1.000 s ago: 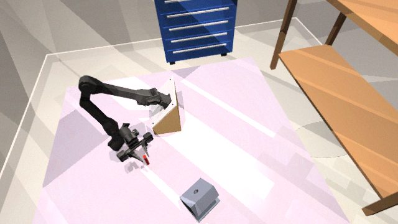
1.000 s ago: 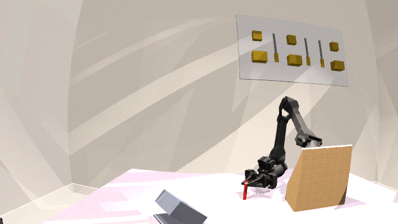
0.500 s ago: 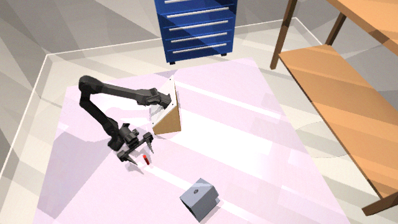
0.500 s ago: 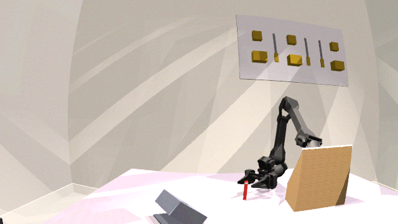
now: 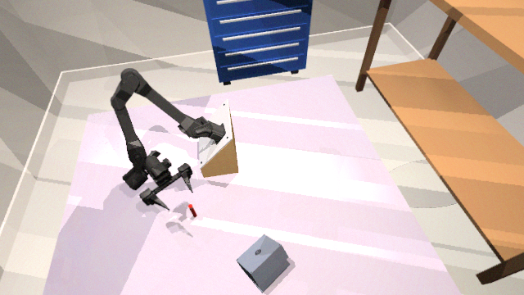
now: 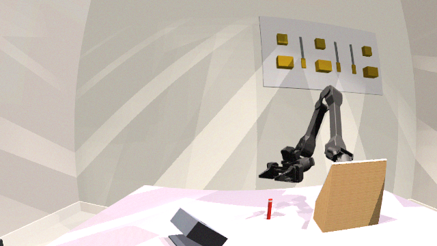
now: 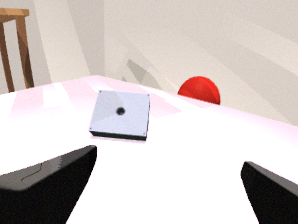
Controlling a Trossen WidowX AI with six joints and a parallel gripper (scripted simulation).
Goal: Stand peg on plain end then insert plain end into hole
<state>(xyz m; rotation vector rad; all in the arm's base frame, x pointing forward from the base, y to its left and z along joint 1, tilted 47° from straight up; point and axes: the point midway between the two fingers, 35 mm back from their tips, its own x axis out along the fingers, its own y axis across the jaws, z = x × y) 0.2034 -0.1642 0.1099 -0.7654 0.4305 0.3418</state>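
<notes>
The red peg is 20 mm behind my gripper tip, 10 mm to the left of it and 100 mm below it. From my gripper tip the other things lie so: grey sloped panel 220 mm ahead, 220 mm to the left, 120 mm below.
</notes>
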